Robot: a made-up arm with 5 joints.
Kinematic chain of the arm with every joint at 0, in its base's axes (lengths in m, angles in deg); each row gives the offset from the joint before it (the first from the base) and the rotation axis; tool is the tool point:
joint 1: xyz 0 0 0.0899 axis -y
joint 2: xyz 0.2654 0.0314 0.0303 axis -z
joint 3: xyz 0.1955 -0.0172 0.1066 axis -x
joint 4: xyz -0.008 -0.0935 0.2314 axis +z
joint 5: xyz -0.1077 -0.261 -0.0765 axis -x
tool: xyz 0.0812 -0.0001 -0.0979
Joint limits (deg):
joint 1: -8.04..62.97
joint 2: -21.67..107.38
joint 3: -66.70..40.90
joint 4: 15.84..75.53
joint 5: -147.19..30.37
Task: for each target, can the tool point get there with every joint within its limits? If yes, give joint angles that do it. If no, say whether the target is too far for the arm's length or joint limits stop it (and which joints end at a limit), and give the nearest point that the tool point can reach.
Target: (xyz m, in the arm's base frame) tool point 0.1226 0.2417 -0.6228
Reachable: no: joint limits stop it (at a limit: joint 2, joint 3, joint 4, joint 5) | nearest point 0.0349 -0.1324 -0.1127 | short by 0.639 m
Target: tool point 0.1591 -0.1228 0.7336
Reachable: yes | joints 43.85 -7.57 18.91 40.08 -86.50
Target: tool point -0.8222 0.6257 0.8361
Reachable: no: too far | nearest point -0.1854 0.0754 0.8173 | short by 0.842 m
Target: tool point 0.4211 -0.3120 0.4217
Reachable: yes | joints 18.54 14.35 -30.78 60.38 -98.17
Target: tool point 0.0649 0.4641 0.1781
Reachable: no: joint limits stop it (at a limit: joint 1, joint 2, joint 4) | nearest point -0.0854 -0.0706 0.2012 | short by 0.556 m
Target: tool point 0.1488 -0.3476 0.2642
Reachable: yes | joints 5.94 53.63 -13.95 26.06 -48.34
